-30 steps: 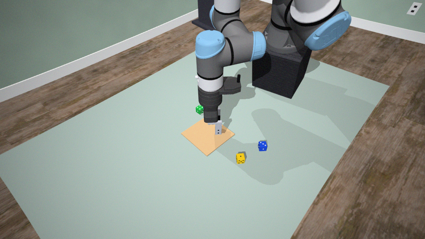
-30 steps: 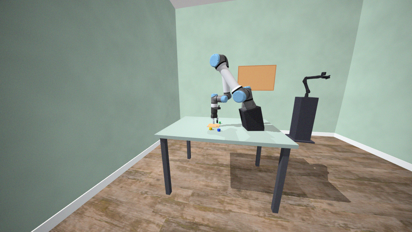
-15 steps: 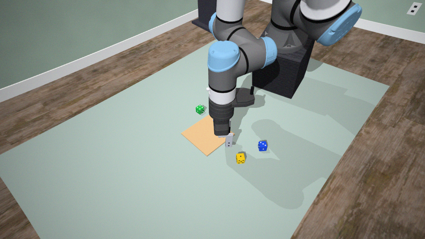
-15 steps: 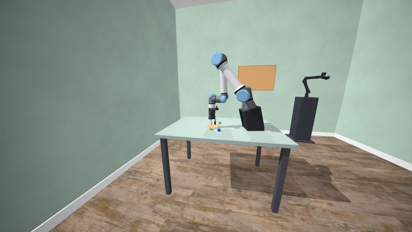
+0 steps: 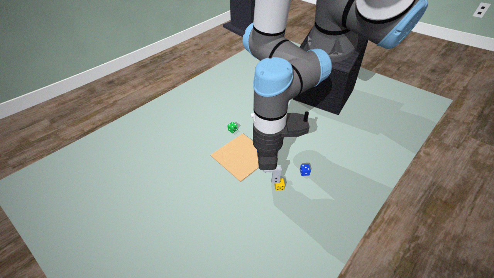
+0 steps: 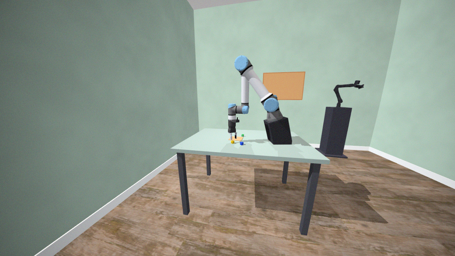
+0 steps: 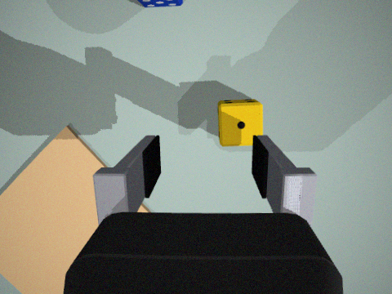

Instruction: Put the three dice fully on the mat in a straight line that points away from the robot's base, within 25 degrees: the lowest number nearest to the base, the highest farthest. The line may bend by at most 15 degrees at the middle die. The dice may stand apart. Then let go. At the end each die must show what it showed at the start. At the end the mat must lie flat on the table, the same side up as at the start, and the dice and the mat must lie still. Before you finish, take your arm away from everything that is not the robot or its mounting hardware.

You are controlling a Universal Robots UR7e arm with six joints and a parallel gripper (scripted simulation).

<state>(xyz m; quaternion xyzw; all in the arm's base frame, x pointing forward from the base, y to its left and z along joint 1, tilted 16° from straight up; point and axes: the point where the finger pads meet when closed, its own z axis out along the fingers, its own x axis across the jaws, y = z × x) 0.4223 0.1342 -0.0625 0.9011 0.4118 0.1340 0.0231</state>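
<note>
Right now the yellow die is 2 cm to the left of my hand and 4 cm below it. Round my hand: blue die (9 cm behind, 4 cm to the left, 4 cm below); then green die (6 cm behind, 24 cm to the right, 4 cm below); then orange mat (13 cm to the right, 5 cm below).
</note>
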